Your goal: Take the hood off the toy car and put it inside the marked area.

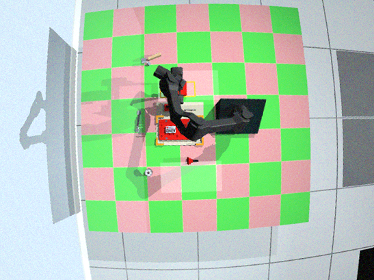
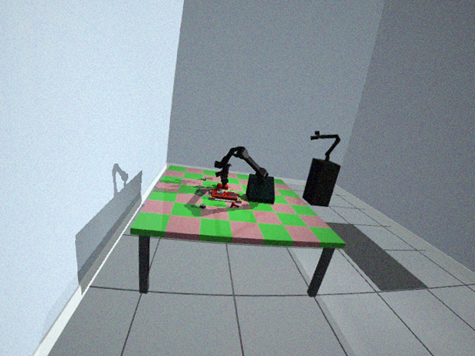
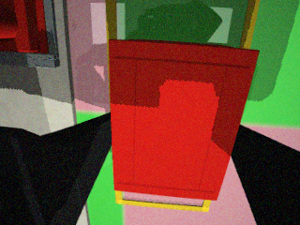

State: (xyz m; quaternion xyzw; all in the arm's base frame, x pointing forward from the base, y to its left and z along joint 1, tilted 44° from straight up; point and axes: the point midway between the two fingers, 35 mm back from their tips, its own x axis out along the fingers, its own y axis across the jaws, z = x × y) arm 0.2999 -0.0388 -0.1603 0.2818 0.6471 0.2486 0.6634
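The red hood lies 1 cm above my gripper tip. The rest, counted from my gripper tip: white rod 22 cm ahead, 16 cm to the left, 1 cm below.
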